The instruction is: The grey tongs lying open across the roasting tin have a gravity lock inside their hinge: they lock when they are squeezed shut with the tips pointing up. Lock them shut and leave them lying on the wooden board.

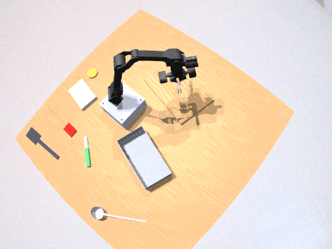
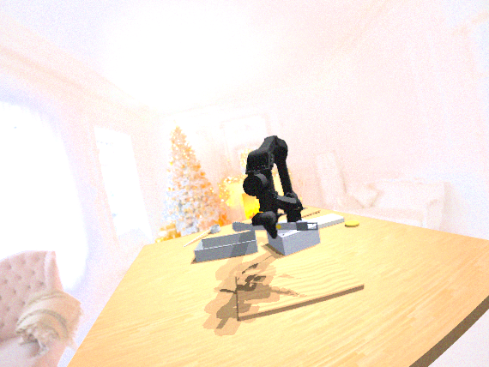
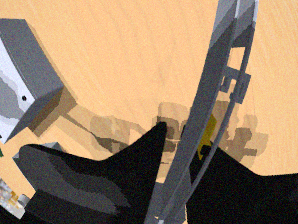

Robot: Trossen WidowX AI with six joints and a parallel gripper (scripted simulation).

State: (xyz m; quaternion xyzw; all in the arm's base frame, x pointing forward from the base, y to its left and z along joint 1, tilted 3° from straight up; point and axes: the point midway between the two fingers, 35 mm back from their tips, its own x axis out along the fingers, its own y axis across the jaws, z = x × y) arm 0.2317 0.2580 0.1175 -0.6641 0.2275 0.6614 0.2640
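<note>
My gripper tip is now 1 cm past the yellow slider, 2 cm to the right of it and 4 cm below it. Round my gripper tip: wooden board: 2 cm behind, 2 cm to the left, 15 cm below; then yellow disc: 54 cm behind, 20 cm to the right, 15 cm below; then roasting tin: 9 cm ahead, 41 cm to the right, 13 cm below.
</note>
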